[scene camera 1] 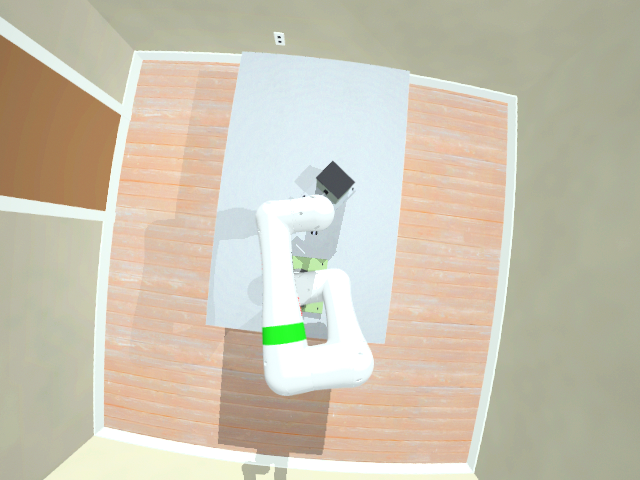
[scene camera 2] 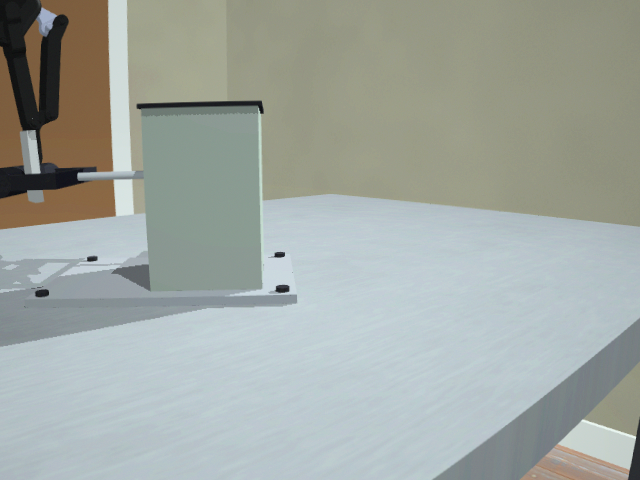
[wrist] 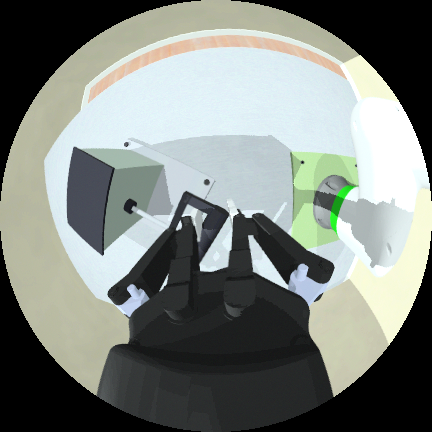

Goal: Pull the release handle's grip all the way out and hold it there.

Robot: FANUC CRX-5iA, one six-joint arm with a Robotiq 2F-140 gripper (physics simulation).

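Note:
The release handle's housing (scene camera 1: 334, 179) (scene camera 2: 204, 201) (wrist: 137, 192) is a grey-green upright box with a dark lid, on a light base plate (scene camera 2: 170, 300) (wrist: 187, 172). A thin metal rod (scene camera 2: 111, 175) (wrist: 149, 217) comes out of its side, with a length of it showing, and ends in the black looped grip (scene camera 2: 46, 180) (wrist: 210, 232). My gripper (scene camera 2: 35, 195) (wrist: 213, 209) points down and is shut on the grip's bar, one finger passing through the loop and the other on its outer side. The grip is well above the table. In scene camera 1 my arm hides the gripper and the grip.
The pale table (scene camera 1: 320, 118) (scene camera 2: 361, 372) (wrist: 215, 90) carries the housing and my arm's green mounting plate (scene camera 1: 310, 263) (wrist: 304, 225). My white arm (scene camera 1: 279, 279) (wrist: 382, 190) folds above the table's front part. Dark bolts stand on the base plate's corners.

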